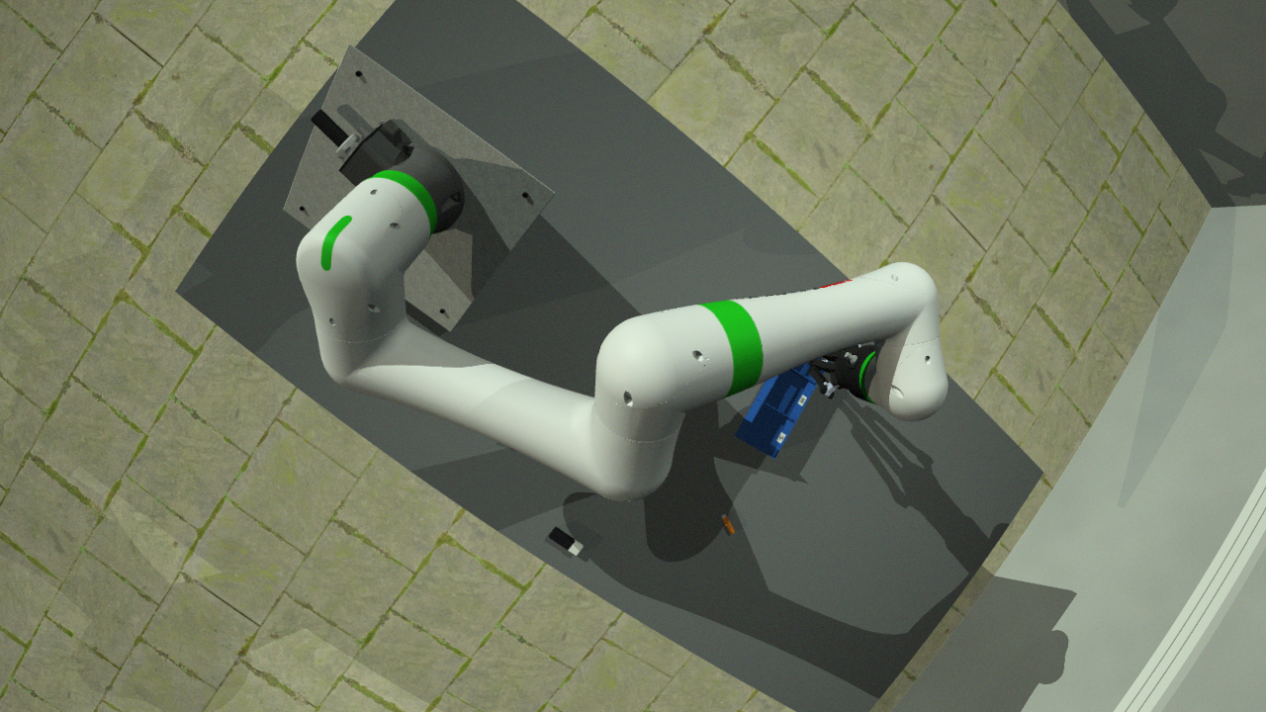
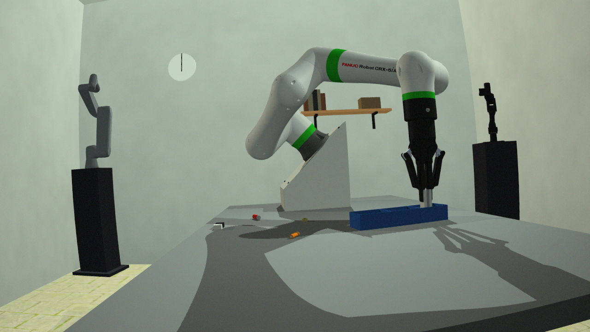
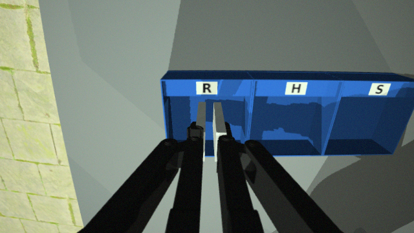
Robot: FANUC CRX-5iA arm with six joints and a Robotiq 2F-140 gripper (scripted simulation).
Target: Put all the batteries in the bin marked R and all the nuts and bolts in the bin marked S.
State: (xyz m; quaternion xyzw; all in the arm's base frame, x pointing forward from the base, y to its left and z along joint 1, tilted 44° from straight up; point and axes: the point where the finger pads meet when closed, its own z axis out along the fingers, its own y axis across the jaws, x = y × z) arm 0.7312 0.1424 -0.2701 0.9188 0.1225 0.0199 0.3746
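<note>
Right now my hand is 180 mm past the brass nut, 340 mm to the left of it and 50 mm above it. The rest, counted from my hand: orange battery 130 mm ahead, 350 mm to the right, 40 mm below; yellow bolt 220 mm behind, 160 mm to the right, 40 mm below; blue three-compartment bin 20 mm ahead, 80 mm to the right, 30 mm below.
</note>
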